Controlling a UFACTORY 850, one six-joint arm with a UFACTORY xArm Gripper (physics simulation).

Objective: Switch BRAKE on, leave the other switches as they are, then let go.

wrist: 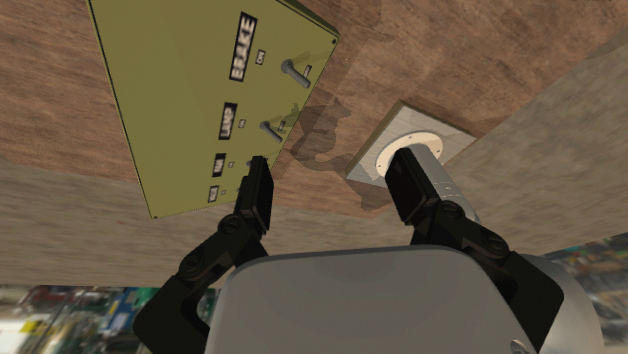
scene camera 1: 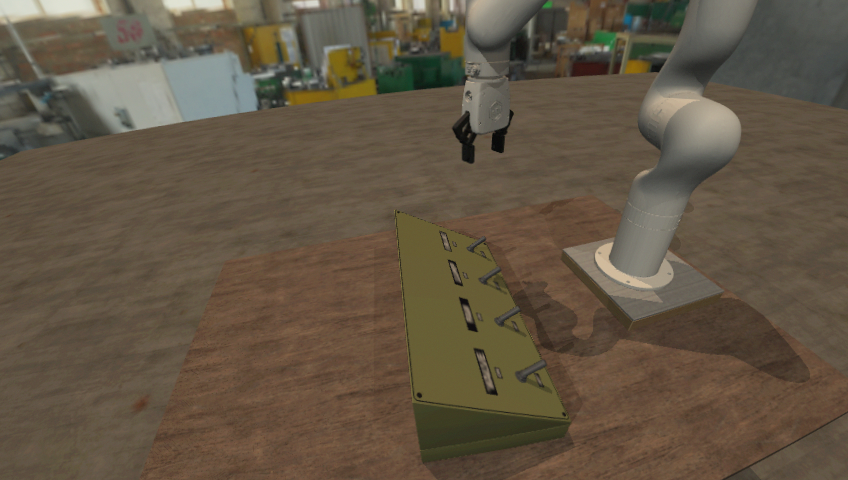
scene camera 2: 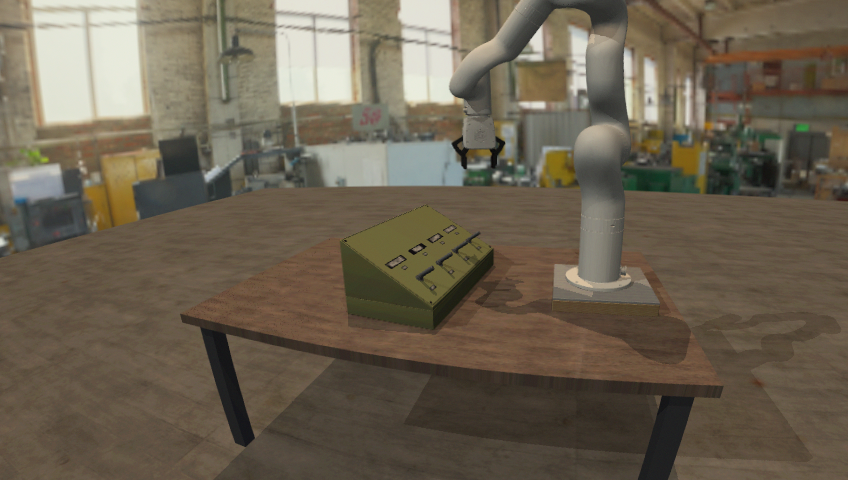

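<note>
The green switch panel (scene camera 1: 425, 309) (scene camera 2: 380, 243) (wrist: 160, 100) stands on the table. Its BRAKE lever (scene camera 1: 477, 243) (scene camera 2: 474, 236) (wrist: 297, 75) is at the far end in both scene views and leans away from its ON label (wrist: 260, 57). The LAMP lever (scene camera 1: 490, 275) (scene camera 2: 460, 247) (wrist: 271, 132), FAN lever (scene camera 1: 507, 316) (scene camera 2: 443, 259) and VALVE lever (scene camera 1: 531, 370) (scene camera 2: 424, 273) lean the same way. In the wrist view a finger partly hides FAN and VALVE. My gripper (scene camera 1: 483, 155) (scene camera 2: 479, 165) (wrist: 330, 166) is open and empty, high above the panel's BRAKE end, touching nothing.
The arm's base plate (scene camera 1: 684, 297) (scene camera 2: 642, 291) (wrist: 367, 160) stands on the wooden table (scene camera 1: 267, 356) (scene camera 2: 285, 315), on the lever side of the panel. The panel's face slopes down toward the base. The arm's shadow falls between them.
</note>
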